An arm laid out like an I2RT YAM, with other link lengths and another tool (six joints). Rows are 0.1 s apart.
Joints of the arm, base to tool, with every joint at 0 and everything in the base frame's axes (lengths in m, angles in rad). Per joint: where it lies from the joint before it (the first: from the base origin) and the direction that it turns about. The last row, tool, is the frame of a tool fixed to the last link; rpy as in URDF.
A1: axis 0 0 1 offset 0 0 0.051
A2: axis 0 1 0 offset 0.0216 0.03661 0.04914
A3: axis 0 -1 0 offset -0.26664 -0.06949 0
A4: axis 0 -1 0 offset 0.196 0.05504 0.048
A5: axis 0 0 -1 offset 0.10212 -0.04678 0.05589
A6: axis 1 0 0 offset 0.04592 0 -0.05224
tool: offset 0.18 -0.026 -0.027 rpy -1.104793 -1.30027 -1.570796
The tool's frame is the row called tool.
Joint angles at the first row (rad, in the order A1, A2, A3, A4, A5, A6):
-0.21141 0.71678 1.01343 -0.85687 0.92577 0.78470
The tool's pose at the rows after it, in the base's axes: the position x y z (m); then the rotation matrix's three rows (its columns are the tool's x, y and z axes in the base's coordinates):
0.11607 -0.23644 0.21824; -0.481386 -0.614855 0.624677; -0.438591 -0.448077 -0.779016; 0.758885 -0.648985 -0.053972
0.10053 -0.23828 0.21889; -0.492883 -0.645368 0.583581; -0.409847 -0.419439 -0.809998; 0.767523 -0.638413 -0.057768
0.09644 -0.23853 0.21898; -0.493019 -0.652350 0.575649; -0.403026 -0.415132 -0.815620; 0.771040 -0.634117 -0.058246
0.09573 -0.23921 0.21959; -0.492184 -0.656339 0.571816; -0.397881 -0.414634 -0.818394; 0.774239 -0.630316 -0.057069
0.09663 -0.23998 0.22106; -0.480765 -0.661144 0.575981; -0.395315 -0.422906 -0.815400; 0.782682 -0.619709 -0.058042
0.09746 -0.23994 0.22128; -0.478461 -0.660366 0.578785; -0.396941 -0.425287 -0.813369; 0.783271 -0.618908 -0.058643
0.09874 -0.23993 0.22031; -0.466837 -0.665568 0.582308; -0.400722 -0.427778 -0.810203; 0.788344 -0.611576 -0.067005
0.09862 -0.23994 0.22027; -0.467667 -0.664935 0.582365; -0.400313 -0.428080 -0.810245; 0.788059 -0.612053 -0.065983
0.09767 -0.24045 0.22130; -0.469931 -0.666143 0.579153; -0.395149 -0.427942 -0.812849; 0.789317 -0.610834 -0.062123
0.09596 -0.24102 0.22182; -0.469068 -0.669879 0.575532; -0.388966 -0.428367 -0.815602; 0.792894 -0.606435 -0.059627
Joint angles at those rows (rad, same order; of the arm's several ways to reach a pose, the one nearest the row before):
-0.21474 0.72373 1.04760 -0.95339 0.95553 0.89798
-0.21624 0.72787 1.07076 -1.01924 0.99951 0.94027
-0.21625 0.72486 1.07371 -1.03395 1.00921 0.94581
-0.21635 0.72708 1.07369 -1.03307 1.01540 0.94449
-0.21624 0.72829 1.07228 -1.02273 1.01678 0.92378
-0.21633 0.72854 1.07222 -1.01948 1.01417 0.91899
-0.21629 0.73514 1.07226 -1.01859 1.01072 0.91132
-0.21636 0.73344 1.07078 -1.01728 1.01085 0.91086
-0.21627 0.73212 1.07086 -1.01627 1.01649 0.91004
-0.21623 0.72896 1.06817 -1.01558 1.02348 0.90637

